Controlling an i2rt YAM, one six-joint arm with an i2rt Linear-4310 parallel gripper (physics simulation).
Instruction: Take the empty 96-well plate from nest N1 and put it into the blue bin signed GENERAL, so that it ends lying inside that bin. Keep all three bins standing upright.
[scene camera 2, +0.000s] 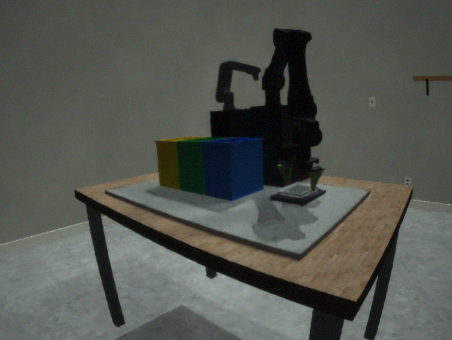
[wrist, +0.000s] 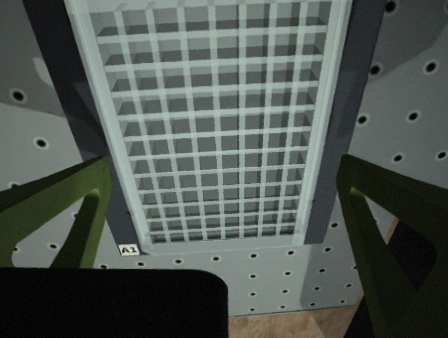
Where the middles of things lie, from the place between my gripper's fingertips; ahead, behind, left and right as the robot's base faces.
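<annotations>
There's the blue bin (scene camera 2: 233, 167), and that's 210 mm to the right of my hand, 90 mm ahead of it and 70 mm above it. The green bin (scene camera 2: 190, 156) is 340 mm to the right of my hand, 100 mm ahead and 70 mm above, while the dark nest (wrist: 59, 49) is 20 mm below my hand and 10 mm ahead of it. As for the clear 96-well plate (wrist: 216, 124), my hand is 10 mm above it and 10 mm short of it.
</annotations>
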